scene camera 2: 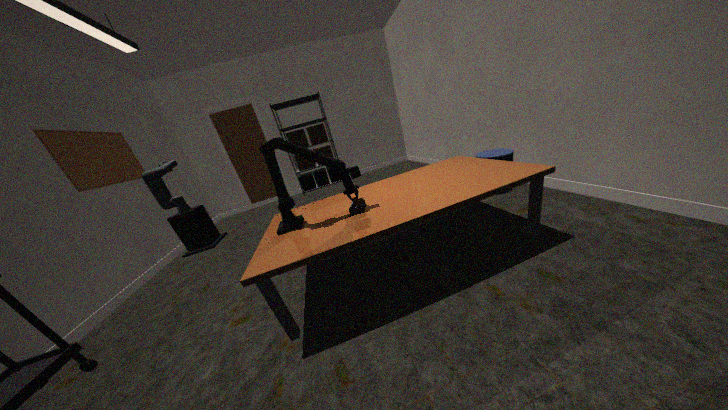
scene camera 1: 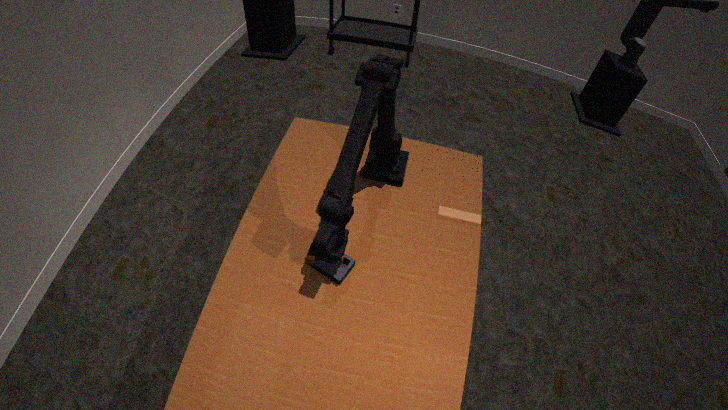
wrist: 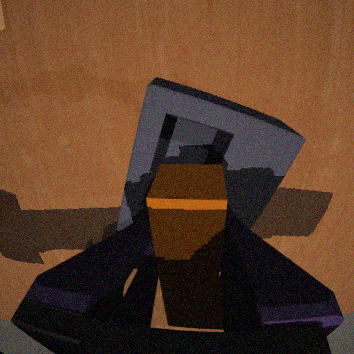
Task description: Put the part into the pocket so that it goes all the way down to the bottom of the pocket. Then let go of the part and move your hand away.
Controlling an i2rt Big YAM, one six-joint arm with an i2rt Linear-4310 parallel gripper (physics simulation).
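Note:
The part is an orange block standing lengthwise between the fingers in the wrist view. My gripper is shut on it. The grey block with the pocket lies turned at an angle on the table. The far stretch of its rectangular pocket shows beyond the part. The part's front end covers the near stretch of the pocket. The part's lower end is hidden, so I cannot tell whether it is above the pocket or partly inside it. Shadows darken the block's near half.
The wooden table carries the arm's base behind the block. A pale strip lies at the table's right edge. A cart and another arm on a pedestal stand on the floor away from the table.

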